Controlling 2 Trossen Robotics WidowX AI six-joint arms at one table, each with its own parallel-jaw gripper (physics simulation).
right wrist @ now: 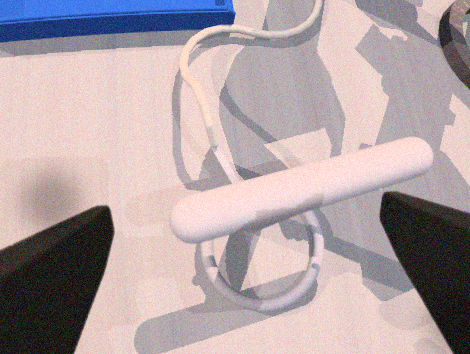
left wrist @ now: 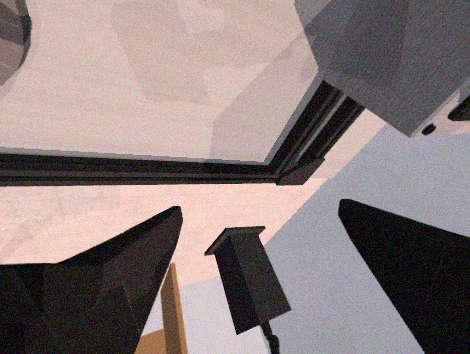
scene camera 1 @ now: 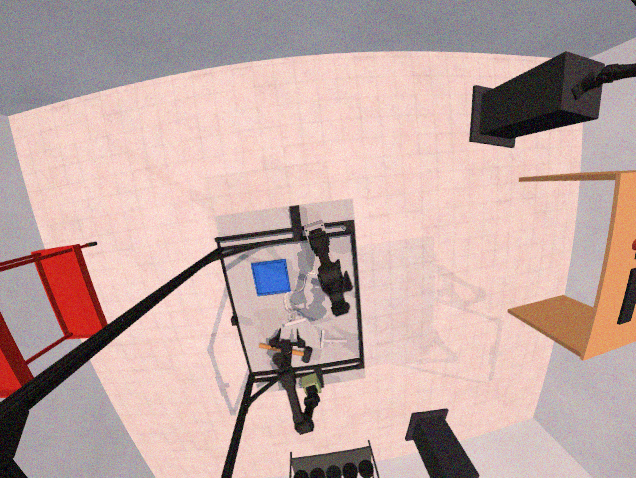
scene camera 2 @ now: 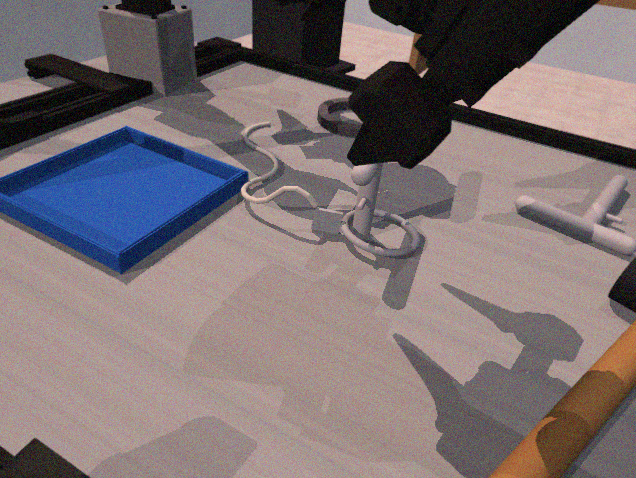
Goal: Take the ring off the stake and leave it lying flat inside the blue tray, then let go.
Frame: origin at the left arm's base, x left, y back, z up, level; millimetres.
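Seen in the pictures: left gripper, fingertip midpoint: [left wrist: 258, 209] [scene camera 1: 342, 265] [scene camera 2: 275, 6]; right gripper, fingertip midpoint: [right wrist: 248, 212] [scene camera 1: 288, 328]; left arm's base at its link origin: [scene camera 1: 316, 235] [scene camera 2: 146, 8]; right arm's base at its link origin: [scene camera 1: 311, 389].
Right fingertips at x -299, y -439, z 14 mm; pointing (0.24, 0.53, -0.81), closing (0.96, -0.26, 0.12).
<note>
Pixels of each thing's top centre, then the offset from my right fingertips to it. "spot": a spot on its surface instead.
- pale grey ring at a spot on its surface: [right wrist: 265, 303] spot: dx +17, dy -51, dz -116 mm
- pale stake at its top centre: [right wrist: 321, 180] [scene camera 2: 378, 141] [scene camera 1: 295, 323] dx +38, dy +5, dz -22 mm
- blue tray at its top centre: [scene camera 2: 123, 177] [scene camera 1: 271, 278] dx -16, dy +269, dz -105 mm
- dark ring at its top centre: [scene camera 2: 356, 112] dx +314, dy +89, dz -112 mm
- pale T-shaped piece at its top centre: [scene camera 2: 594, 192] [scene camera 1: 334, 339] dx +207, dy -243, dz -107 mm
- hammer with an orange handle, top centre: [scene camera 2: 623, 359] [scene camera 1: 285, 353] dx -106, dy -214, dz -77 mm
The pale grey ring [scene camera 2: 383, 252] [right wrist: 265, 303] sits low around the post of the pale stake [scene camera 2: 364, 221] [right wrist: 300, 192], whose thick crossbar covers part of the ring in the right wrist view. A cream curving tail runs from the ring toward the blue tray [scene camera 1: 270, 277] [scene camera 2: 123, 200] [right wrist: 115, 25]. My right gripper [scene camera 1: 287, 331] [scene camera 2: 383, 155] [right wrist: 248, 212] is open and empty above the stake; in its wrist view the fingertips stand on either side of the crossbar. My left gripper [scene camera 1: 339, 307] [left wrist: 258, 209] is open and empty, away from the ring.
A dark ring [scene camera 2: 329, 123] [right wrist: 455, 45] lies behind the stake. Another pale T-shaped piece [scene camera 1: 331, 339] [scene camera 2: 560, 221] lies on the table. A hammer with an orange handle [scene camera 1: 264, 346] [scene camera 2: 591, 406] lies by the right arm. Black rails edge the table.
</note>
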